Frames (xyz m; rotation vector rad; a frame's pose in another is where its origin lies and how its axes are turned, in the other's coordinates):
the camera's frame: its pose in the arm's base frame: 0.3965 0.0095 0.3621 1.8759 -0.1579 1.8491
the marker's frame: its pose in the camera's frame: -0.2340 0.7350 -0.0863 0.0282 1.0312 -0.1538
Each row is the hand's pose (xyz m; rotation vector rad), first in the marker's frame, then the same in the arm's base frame.
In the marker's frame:
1: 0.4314 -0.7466 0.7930 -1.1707 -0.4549 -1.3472
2: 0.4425 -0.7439 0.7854 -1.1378 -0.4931 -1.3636
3: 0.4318 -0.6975 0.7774 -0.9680 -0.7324 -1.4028
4: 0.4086 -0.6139 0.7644 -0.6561 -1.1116 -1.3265
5: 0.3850 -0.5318 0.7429 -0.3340 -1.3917 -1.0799
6: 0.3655 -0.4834 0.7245 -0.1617 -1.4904 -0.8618
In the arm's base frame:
1: 0.4799 0.2687 0.8617 0.2546 -0.5851 0.8348
2: 0.4668 0.2725 0.8611 0.2919 -0.5629 0.8151
3: 0.4489 0.2282 0.8684 0.5235 -0.4742 0.7164
4: 0.4202 0.1463 0.8811 0.9392 -0.3397 0.6191
5: 0.3876 0.0646 0.8860 1.3612 -0.2107 0.6387
6: 0.3690 0.0126 0.8819 1.6038 -0.1448 0.7191

